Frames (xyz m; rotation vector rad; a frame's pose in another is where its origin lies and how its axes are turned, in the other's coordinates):
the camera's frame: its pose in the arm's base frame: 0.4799 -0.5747 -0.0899 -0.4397 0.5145 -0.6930
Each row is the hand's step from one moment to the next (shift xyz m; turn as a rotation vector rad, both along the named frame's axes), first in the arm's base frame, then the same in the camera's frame.
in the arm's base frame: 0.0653 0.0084 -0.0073 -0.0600 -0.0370 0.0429
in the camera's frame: 0.0392 0.0414 0.0338 -0.0264 -0.0777 -0.0086
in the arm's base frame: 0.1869 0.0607 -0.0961 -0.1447 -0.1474 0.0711
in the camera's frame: 0.1090 0.1842 0.0451 -0.0137 -0.2100 -0.0585
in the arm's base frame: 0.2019 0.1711 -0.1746 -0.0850 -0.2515 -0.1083
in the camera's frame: 0.0655 0.3099 0.0150 0.1510 -0.1561 -0.1872
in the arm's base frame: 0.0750 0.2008 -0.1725 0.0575 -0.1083 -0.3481
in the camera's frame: -0.0390 0.2676 -0.0506 0.2162 0.1409 -0.2638
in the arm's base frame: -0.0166 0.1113 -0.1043 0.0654 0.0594 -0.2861
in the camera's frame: -0.0572 0.1248 -0.0685 0.0866 0.2268 -0.1753
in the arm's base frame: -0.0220 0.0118 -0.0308 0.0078 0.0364 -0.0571
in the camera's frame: -0.0135 0.0141 -0.0345 -0.0032 0.0596 -0.0329
